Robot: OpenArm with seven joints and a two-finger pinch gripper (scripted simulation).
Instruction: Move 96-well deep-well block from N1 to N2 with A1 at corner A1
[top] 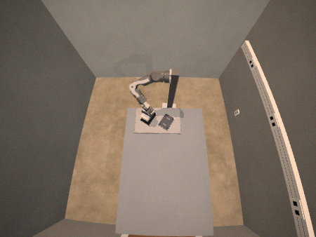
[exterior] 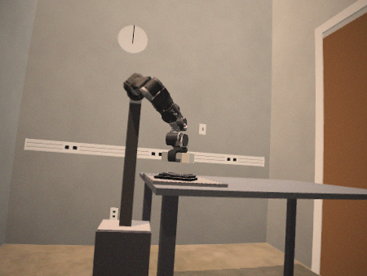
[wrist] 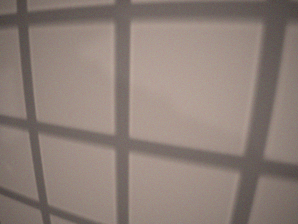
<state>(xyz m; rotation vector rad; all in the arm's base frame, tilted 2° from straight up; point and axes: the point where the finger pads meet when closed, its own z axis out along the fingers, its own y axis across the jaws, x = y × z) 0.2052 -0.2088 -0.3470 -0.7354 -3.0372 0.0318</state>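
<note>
The plate nest lies 7 cm below my hand. From my hand the other things lie so: white 96-well deep-well block: 2 cm above; then A1 mark: 4 cm behind, 8 cm to the left, 7 cm below.
</note>
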